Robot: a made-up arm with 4 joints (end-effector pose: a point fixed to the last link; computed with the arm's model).
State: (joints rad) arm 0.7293 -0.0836 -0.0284 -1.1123
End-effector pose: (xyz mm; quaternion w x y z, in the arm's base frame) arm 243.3 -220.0 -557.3 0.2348 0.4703 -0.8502 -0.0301
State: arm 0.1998 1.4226 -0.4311 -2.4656
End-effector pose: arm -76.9 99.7 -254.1 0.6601 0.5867 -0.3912 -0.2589
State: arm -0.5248 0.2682 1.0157 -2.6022
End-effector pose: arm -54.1 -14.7 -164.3 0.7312 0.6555 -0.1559 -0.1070
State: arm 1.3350 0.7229 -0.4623 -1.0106
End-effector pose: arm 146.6 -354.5 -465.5 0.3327 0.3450 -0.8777 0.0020
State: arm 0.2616 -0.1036 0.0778 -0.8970
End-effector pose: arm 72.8 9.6 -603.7 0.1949 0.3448 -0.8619 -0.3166
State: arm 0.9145 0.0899 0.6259 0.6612
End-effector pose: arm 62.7 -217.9 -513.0 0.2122 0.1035 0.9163 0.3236
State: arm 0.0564 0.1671 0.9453 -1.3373
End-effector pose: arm -204.8 -132.1 -178.5 0.6970 0.1600 -0.6843 -0.1424
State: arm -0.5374 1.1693 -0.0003 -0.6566
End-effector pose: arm -221.7 287.6 172.2 0.5687 -0.1039 -0.3660 -0.7293
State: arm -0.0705 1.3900 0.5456 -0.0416
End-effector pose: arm -191.0 172.0 254.2 0.6497 -0.4335 -0.5165 -0.3510
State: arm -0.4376 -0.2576 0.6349 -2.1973
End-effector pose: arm 13.3 58.6 -378.4 0.5533 0.5370 -0.6286 -0.1012
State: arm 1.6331 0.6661 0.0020 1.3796
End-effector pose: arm 270.4 -263.9 -433.1 0.4672 0.0767 0.7659 0.4350
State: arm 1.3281 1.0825 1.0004 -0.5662
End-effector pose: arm -256.0 -34.8 61.0 0.4546 -0.4146 -0.7532 0.2327
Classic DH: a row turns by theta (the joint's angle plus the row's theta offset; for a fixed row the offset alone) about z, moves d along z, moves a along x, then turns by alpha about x. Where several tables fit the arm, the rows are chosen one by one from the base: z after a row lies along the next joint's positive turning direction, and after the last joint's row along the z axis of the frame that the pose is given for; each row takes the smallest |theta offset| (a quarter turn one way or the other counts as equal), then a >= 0, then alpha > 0; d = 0 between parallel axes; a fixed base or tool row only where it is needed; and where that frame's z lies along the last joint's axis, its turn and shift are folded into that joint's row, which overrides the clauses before.
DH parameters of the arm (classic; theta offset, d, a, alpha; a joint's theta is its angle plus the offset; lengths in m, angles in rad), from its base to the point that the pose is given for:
base (fixed): -1.1319 0.0722 0.0743 1.1735
joint 1: 1.3911 -0.2777 -0.0589 -1.9734
joint 2: -0.4772 0.0489 0.0072 0.7993
joint 3: 1.0413 0.2645 -0.1591 -1.8344
joint 4: 0.6785 0.3138 -0.1584 1.4021
tool (fixed): -2.5347 0.1129 0 0

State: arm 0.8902 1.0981 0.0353 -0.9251
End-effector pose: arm -231.6 -133.0 -249.8 0.5491 -0.0116 -0.8176 -0.1730
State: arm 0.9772 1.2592 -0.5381 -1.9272
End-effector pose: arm -11.1 -174.5 -373.3 0.6373 0.3733 -0.6740 -0.0139
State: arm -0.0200 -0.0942 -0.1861 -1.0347
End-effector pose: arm 111.3 227.4 -578.3 0.1100 0.4016 -0.7971 -0.4374
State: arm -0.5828 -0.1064 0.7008 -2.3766
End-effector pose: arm -19.1 90.7 -309.7 0.5995 0.6099 -0.4998 -0.1375
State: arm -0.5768 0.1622 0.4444 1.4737
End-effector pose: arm 77.3 469.9 -184.1 0.1695 0.7446 0.2507 0.5949
